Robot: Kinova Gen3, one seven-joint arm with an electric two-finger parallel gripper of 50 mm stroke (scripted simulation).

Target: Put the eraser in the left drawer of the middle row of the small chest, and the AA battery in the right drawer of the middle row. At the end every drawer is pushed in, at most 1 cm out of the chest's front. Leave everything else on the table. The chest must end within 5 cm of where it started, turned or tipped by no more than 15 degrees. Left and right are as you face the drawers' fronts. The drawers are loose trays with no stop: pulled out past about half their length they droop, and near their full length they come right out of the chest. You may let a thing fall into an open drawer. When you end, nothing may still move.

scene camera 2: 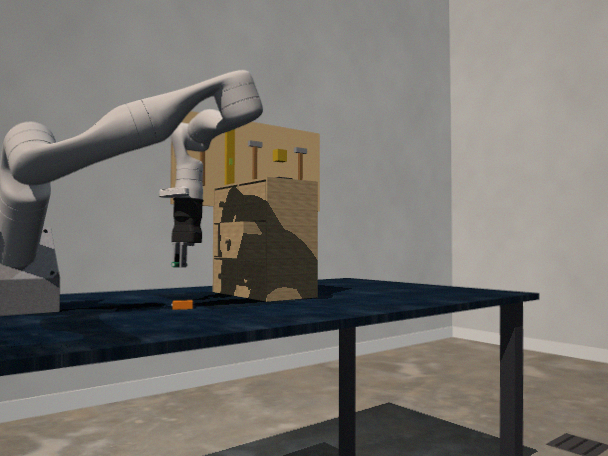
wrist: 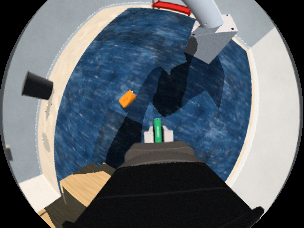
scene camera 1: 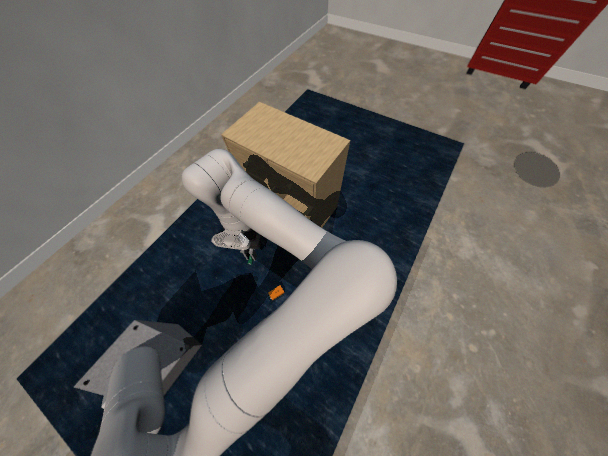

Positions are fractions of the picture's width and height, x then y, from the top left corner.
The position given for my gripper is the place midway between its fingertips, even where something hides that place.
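My gripper (scene camera 2: 0.30,0.59) is visible to me, and the same gripper shows at (wrist: 0.52,0.58). I see a wooden chest (scene camera 2: 0.48,0.48), which I can also find at (scene camera 1: 0.52,0.34). There is a drawer (scene camera 2: 0.37,0.59) and a drawer (scene camera 2: 0.40,0.53). I see a drawer (scene camera 1: 0.50,0.42) as well, and a drawer (scene camera 1: 0.41,0.35).
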